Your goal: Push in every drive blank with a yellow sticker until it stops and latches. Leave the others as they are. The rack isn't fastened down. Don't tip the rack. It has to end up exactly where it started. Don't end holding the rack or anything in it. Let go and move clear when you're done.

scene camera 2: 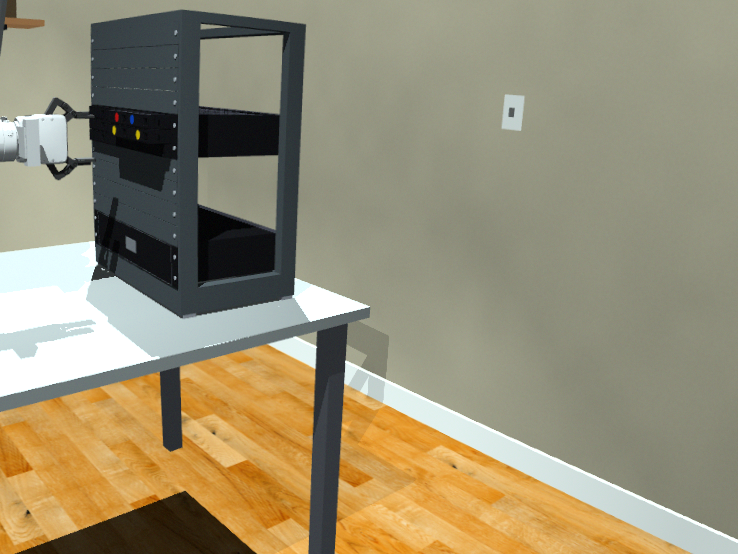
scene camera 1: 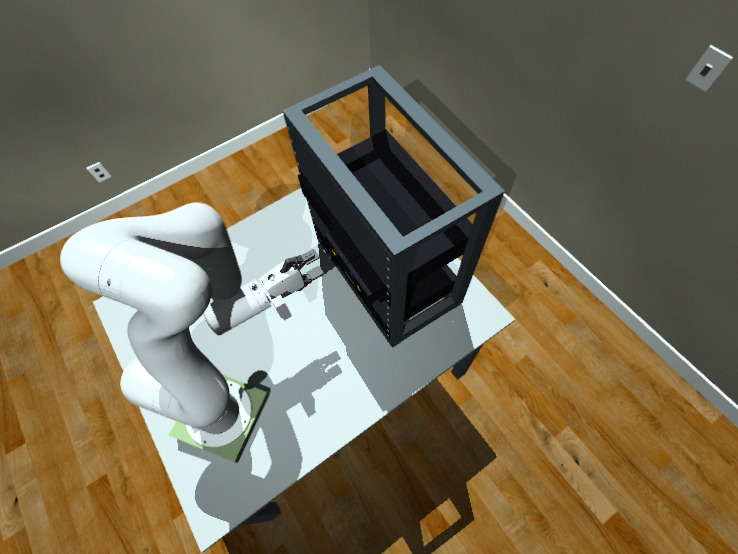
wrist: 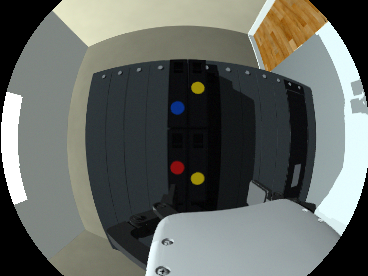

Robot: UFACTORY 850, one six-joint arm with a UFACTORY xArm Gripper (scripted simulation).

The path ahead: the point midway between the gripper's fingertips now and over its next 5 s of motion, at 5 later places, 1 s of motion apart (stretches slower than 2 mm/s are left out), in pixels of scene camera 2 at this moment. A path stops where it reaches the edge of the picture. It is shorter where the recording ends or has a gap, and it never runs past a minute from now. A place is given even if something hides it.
The gripper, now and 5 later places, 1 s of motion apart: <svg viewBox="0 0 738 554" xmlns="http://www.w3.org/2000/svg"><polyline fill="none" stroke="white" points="93,138 91,133 114,132 122,132 127,132 131,131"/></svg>
